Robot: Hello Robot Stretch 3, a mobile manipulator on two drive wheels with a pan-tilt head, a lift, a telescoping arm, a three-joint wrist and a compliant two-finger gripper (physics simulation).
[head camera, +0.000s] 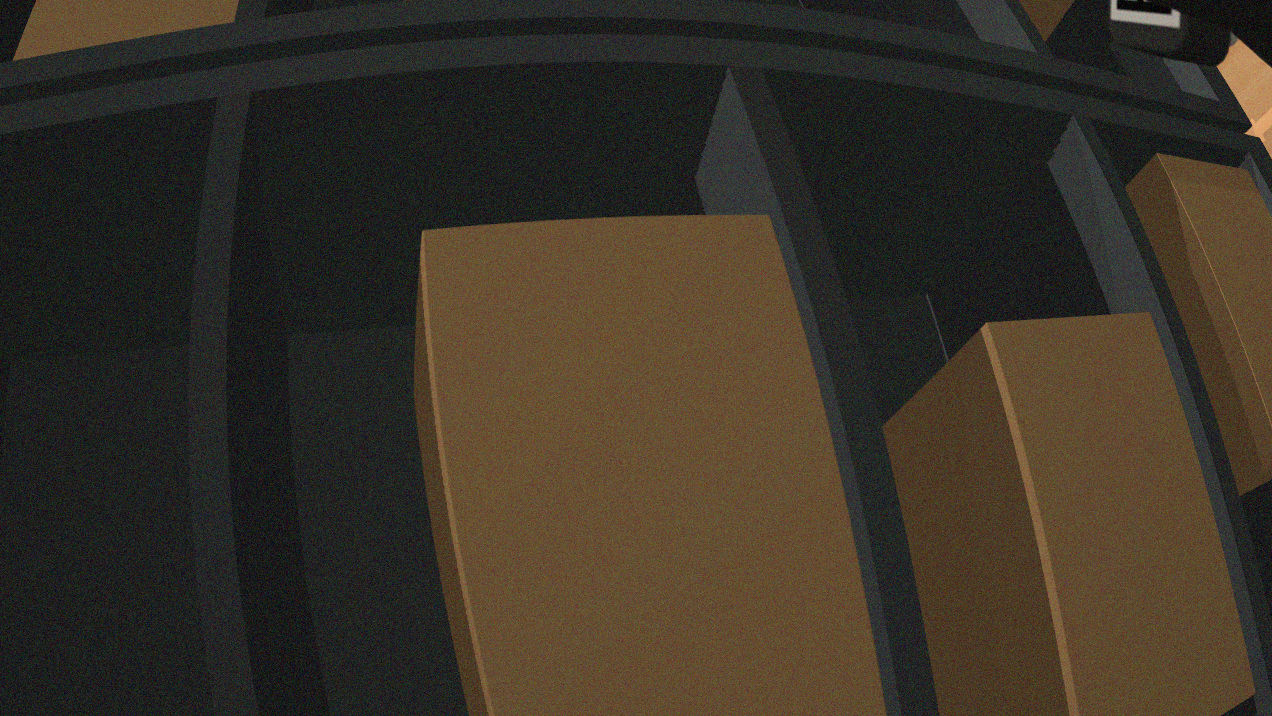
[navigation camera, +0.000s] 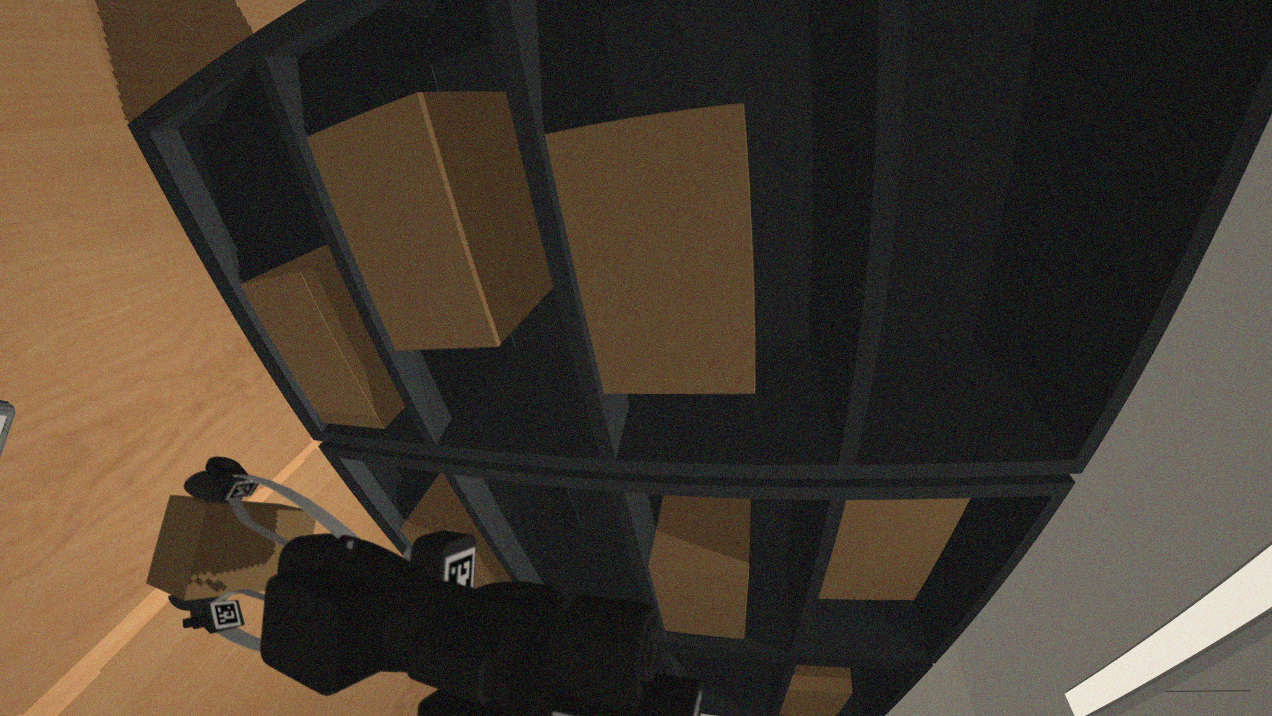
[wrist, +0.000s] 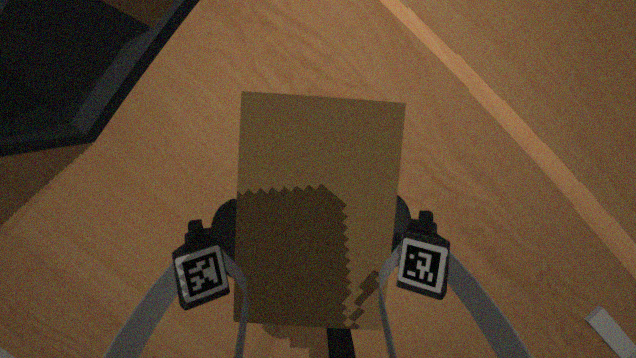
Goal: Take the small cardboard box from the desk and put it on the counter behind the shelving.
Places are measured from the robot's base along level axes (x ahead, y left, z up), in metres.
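Pixels of known places: gripper, fingertip midpoint: (wrist: 310,222).
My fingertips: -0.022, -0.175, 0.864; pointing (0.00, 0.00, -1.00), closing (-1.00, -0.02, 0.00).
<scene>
Behind a point stands the place of what it marks, as x, y, z.
The small cardboard box (navigation camera: 186,542) @(-0.017, -0.150, 0.909) (wrist: 320,145) @(-0.026, -0.222, 0.917) is held above the wooden floor, with a dark shadow across part of it. My gripper (navigation camera: 206,549) @(-0.022, -0.175, 0.864) (wrist: 310,222) @(-0.022, -0.175, 0.864) is shut on it, one fingertip pressed against each side. In the navigation camera view they are at the lower left, beside the shelving. The dark shelving (head camera: 206,355) @(0.248, -0.627, 1.433) (navigation camera: 867,320) @(0.280, -0.591, 1.425) (wrist: 120,95) @(0.540, -0.301, 0.039) fills most of the head camera view and the middle of the navigation camera view. Its corner shows at the upper left of the wrist view. The desk and the counter do not show in these views.
Larger cardboard boxes (head camera: 640,444) @(0.315, -0.582, 1.131) (navigation camera: 667,257) @(0.363, -0.529, 1.139) stand in several shelving compartments. The shelving edge lies close to the arm in the navigation camera view. A grey wall or floor area (navigation camera: 1183,373) @(0.302, -1.083, 2.437) lies on the shelving's other side. A light grey bar (wrist: 612,332) shows at the wrist view's lower right.
</scene>
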